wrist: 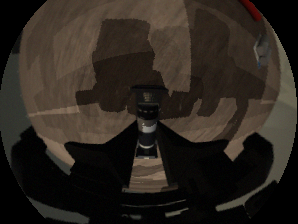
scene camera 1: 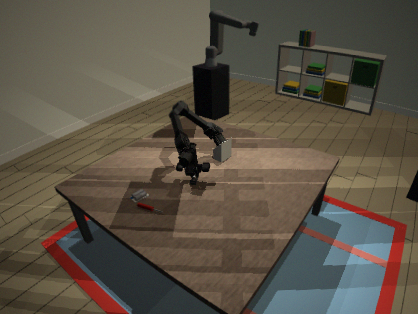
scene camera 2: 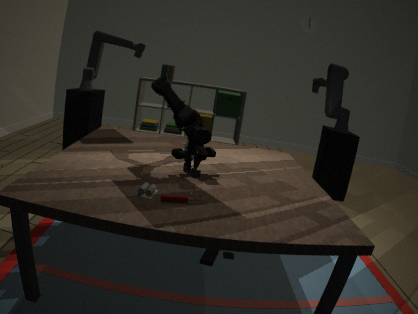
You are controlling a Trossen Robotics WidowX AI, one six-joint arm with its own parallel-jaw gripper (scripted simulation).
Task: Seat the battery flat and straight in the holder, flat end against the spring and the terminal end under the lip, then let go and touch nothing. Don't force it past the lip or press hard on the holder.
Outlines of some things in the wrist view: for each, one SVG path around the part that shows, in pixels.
The gripper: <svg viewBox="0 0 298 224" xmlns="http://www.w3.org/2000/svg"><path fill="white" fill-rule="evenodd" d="M45 217L51 224L77 224L77 222L63 222L55 220L55 218ZM11 148L11 168L25 196L55 209L88 216L89 224L246 224L278 185L277 180L271 180L265 189L247 198L245 204L222 212L216 209L251 193L269 176L274 164L274 144L258 132L245 137L241 153L231 161L225 155L229 141L193 143L157 120L156 139L169 186L178 188L161 193L121 192L122 188L129 188L138 120L104 144L65 143L74 159L71 175L49 159L45 152L48 145L35 133L21 137L19 144ZM114 213L137 214L137 216L141 217L126 220L126 218L121 218L121 216L114 216ZM189 208L189 210L184 210L184 212L180 212L180 214L165 216L165 213L176 212L176 210Z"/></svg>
A battery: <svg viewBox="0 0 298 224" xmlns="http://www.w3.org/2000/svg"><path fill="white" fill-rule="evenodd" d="M138 104L138 141L140 141L140 147L144 151L149 151L149 149L154 147L154 140L156 140L157 105Z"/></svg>
